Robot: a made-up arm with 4 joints.
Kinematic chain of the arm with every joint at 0, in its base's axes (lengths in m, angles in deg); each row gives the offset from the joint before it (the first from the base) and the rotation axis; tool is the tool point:
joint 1: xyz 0 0 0.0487 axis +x
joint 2: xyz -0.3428 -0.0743 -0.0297 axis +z
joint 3: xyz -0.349 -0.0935 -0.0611 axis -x
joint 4: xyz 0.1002 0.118 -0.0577 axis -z
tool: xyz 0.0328 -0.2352 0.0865
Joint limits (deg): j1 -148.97..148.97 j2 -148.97..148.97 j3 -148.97..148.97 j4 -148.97..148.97
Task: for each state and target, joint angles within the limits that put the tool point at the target. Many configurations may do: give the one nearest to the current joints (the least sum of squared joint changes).
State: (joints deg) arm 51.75 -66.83 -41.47 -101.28
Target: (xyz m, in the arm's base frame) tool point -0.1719 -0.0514 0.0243
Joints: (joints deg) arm 55.91 -106.12 -19.57 -123.86
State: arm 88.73 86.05 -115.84 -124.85
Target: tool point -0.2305 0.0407 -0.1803
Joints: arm 126.45 49.44 -104.25 -104.22
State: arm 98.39 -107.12 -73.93 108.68
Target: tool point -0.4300 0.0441 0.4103
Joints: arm 107.34 -98.46 -69.72 44.14
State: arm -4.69 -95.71 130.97 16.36
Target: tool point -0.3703 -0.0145 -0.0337
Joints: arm -21.59 -90.34 146.45 -33.71
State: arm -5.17 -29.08 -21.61 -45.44
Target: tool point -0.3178 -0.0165 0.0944
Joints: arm -7.69 -50.83 -34.22 -101.16
